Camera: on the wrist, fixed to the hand. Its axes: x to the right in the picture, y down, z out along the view.
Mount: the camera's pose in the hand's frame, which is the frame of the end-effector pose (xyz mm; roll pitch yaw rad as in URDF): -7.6 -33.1 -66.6 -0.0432 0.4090 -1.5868
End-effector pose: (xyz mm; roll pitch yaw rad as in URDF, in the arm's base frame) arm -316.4 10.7 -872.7 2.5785 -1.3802 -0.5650
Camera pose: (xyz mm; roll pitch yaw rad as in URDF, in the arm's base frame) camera -315.6 85.5 -872.8 1.7225 0.0435 0.8572
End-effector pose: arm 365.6 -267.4 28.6 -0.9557 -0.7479 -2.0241
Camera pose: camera 298.6 -237.2 15.1 0.7938 -0.3802 2.2852
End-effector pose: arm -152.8 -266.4 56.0 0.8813 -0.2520 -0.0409
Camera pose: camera -142.0 -236.5 -11.7 0.6843 1.2058 -0.9283
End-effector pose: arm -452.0 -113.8 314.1 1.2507 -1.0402 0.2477
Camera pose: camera -424.9 -52.5 281.0 1.5865 0.5429 0.3516
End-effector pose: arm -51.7 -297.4 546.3 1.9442 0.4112 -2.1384
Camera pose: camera 15.9 -329.2 543.4 -2.6139 0.6999 -0.1690
